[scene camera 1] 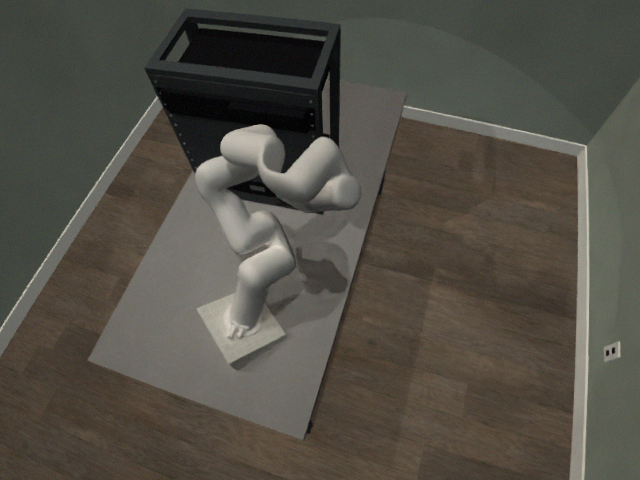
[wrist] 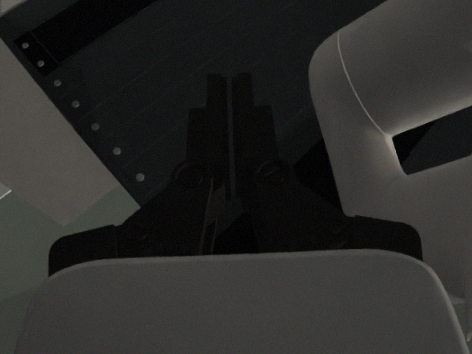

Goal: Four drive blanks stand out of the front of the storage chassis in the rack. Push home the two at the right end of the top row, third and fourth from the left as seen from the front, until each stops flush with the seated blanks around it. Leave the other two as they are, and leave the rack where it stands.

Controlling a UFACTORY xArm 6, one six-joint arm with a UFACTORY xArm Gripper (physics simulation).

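Seen in the pictures: gripper, fingertip midpoint: [scene camera 1: 279, 199] [wrist: 229, 101]; arm's base, origin of the base link: [scene camera 1: 242, 319].
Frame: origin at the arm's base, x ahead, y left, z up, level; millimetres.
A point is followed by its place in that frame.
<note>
The dark rack [scene camera 1: 232, 76] {z 546, x 501, y 82 mm} [wrist: 86, 116] {z 172, x 489, y -137 mm} stands at the back of the grey table in the scene view, and its screw-dotted front post and dark front panels slant across the wrist view. The arm covers much of the rack's lower front in the scene view. The four drive blanks cannot be made out in either view, and I cannot tell the storage chassis apart from the dark front. My gripper [wrist: 229, 101] {z 384, x 241, y -106 mm} is shut and empty, its two black fingertips side by side in front of the dark panels in the wrist view. The gap between fingertips and panels cannot be judged. In the scene view the arm hides the gripper.
The rack stands on a grey table [scene camera 1: 170, 289] {z -75, x 68, y 319 mm}, with the arm's pale square base plate [scene camera 1: 219, 338] {z 40, x -83, y 42 mm} near the table's front. A white arm link [scene camera 1: 240, 217] {z 361, x 178, y -11 mm} [wrist: 390, 65] {z 414, x 271, y -7 mm} bends in front of the rack and fills the upper right of the wrist view. Walls stand behind and at the right.
</note>
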